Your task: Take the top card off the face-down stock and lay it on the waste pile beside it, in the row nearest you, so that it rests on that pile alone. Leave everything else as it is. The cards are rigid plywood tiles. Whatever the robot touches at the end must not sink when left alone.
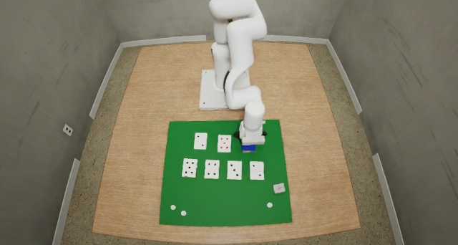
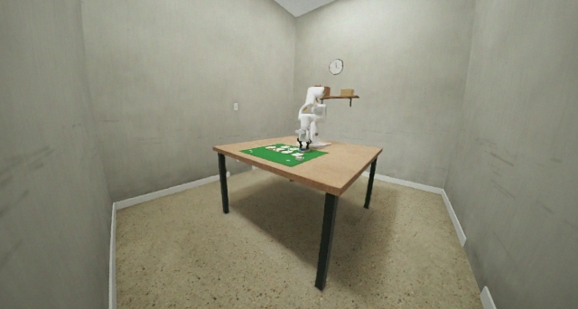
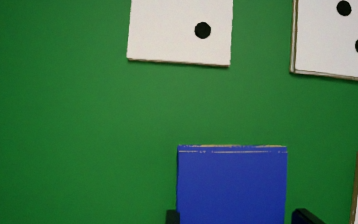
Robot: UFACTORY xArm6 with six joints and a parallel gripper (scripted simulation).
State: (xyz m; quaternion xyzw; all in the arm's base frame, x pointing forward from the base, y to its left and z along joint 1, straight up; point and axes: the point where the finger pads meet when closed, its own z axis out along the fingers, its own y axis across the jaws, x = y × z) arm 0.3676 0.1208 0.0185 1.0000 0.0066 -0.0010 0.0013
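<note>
The green mat is 130 mm ahead of my hand, 120 mm to the right of it and 60 mm below it.
</note>
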